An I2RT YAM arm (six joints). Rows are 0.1 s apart.
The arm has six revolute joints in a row. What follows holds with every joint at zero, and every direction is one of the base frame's. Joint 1 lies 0.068 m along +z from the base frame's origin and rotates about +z. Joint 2 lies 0.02 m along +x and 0.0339 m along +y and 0.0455 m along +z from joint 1 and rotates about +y. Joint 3 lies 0.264 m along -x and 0.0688 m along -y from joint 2 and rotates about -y. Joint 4 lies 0.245 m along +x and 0.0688 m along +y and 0.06 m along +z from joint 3 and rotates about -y. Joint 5 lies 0.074 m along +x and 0.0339 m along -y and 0.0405 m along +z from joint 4 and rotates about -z. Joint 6 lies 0.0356 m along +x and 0.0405 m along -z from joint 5 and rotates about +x. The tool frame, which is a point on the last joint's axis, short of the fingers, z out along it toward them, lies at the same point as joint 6; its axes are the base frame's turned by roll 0, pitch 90 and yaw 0 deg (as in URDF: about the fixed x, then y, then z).
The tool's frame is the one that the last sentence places.
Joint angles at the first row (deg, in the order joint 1, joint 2, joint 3, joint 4, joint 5, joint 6):
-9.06, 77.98, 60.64, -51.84, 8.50, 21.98
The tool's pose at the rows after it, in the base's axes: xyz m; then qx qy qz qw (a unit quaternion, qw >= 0):
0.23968 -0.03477 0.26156 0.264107 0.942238 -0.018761 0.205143
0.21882 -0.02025 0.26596 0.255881 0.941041 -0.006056 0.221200
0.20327 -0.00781 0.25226 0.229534 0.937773 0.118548 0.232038
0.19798 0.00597 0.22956 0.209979 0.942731 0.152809 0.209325
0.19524 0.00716 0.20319 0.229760 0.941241 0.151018 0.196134
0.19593 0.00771 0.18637 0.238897 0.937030 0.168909 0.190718
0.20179 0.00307 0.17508 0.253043 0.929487 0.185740 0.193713
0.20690 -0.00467 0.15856 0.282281 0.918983 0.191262 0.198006
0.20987 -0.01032 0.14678 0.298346 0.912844 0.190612 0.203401
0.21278 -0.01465 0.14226 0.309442 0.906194 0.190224 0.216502
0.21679 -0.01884 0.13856 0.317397 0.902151 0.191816 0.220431
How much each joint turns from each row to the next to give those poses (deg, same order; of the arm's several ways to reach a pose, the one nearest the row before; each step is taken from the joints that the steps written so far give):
1.59, -4.06, -1.62, -0.06, -3.13, 0.77
3.04, -5.89, -3.21, -0.83, -0.07, 2.07
0.76, -5.56, -7.08, 5.58, -13.75, 1.21
3.30, -0.57, -5.27, 3.45, -3.27, 1.63
0.45, 0.77, -5.39, 4.87, 0.56, 2.50
-0.18, 1.25, -3.35, 4.74, -1.91, 1.46
-1.67, 2.32, -1.68, 4.83, -2.07, 0.80
-2.20, 3.14, -2.42, 6.18, -0.64, 1.74
-1.48, 2.41, -1.64, 4.54, 0.01, 0.63
-1.04, 1.16, -0.79, 3.38, 0.28, 0.61
-1.03, 1.72, 0.03, 2.09, -0.32, 0.18

